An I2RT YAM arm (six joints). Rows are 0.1 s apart.
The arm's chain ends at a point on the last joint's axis. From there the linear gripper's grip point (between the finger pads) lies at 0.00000 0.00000 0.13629 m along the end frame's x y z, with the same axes.
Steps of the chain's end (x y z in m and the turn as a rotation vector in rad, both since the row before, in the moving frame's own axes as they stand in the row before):
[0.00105 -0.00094 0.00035 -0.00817 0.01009 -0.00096]
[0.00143 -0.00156 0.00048 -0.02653 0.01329 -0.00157]
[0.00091 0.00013 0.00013 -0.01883 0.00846 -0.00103]
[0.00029 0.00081 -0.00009 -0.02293 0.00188 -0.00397]
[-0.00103 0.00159 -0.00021 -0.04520 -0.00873 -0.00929]
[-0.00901 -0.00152 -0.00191 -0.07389 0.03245 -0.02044]
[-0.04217 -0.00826 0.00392 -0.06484 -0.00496 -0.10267]
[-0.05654 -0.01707 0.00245 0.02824 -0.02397 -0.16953]
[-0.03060 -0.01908 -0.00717 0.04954 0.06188 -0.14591]
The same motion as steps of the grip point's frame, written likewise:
[0.00243 0.00017 0.00034 -0.00817 0.01009 -0.00096]
[0.00324 0.00205 0.00042 -0.02653 0.01329 -0.00157]
[0.00206 0.00270 0.00010 -0.01883 0.00846 -0.00103]
[0.00055 0.00393 -0.00013 -0.02293 0.00188 -0.00397]
[-0.00219 0.00775 -0.00035 -0.04520 -0.00873 -0.00929]
[-0.00449 0.00849 -0.00235 -0.07389 0.03245 -0.02044]
[-0.04239 0.00059 0.00363 -0.06484 -0.00496 -0.10267]
[-0.06012 -0.02062 0.00236 0.02824 -0.02397 -0.16953]
[-0.02270 -0.02641 -0.00760 0.04954 0.06188 -0.14591]

